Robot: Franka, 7 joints.
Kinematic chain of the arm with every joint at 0, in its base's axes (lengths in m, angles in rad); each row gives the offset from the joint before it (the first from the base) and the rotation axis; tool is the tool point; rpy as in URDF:
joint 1: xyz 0 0 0.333 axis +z
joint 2: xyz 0 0 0 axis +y
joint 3: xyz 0 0 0.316 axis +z
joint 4: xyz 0.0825 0 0 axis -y
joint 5: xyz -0.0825 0 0.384 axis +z
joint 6: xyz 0 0 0 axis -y
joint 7: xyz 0.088 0 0 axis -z
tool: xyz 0 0 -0.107 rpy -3.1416 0 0
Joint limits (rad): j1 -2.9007..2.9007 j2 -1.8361..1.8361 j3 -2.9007..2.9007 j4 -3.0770..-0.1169 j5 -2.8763..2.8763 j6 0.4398..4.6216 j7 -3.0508..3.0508
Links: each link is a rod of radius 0.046 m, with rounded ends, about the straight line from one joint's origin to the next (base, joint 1, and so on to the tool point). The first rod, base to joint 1, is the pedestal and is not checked.
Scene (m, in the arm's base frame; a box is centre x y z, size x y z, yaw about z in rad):
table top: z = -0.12
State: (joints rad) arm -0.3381 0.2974 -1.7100 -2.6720 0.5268 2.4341 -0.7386
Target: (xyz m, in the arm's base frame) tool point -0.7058 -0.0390 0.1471
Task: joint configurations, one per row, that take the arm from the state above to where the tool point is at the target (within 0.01 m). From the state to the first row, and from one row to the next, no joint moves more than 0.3 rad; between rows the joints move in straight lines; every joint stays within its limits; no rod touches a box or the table.
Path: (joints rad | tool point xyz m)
1: -0.3668 0.0378 -1.8626 -2.4584 0.5230 2.4875 -0.7386 | -0.2964 -0.3773 0.3038
2: -0.3955 -0.2217 -2.0153 -2.2448 0.5192 2.5410 -0.7386 | -0.4197 -0.3585 0.3413
3: -0.4242 -0.4813 -2.1679 -2.0312 0.5154 2.5944 -0.7386 | -0.5491 -0.2847 0.3286
4: -0.4529 -0.7408 -2.3206 -1.8177 0.5117 2.6479 -0.7386 | -0.6525 -0.1710 0.2600
5: -0.4816 -1.0004 -2.4732 -1.6041 0.5079 2.7013 -0.7386 | -0.7058 -0.0390 0.1471

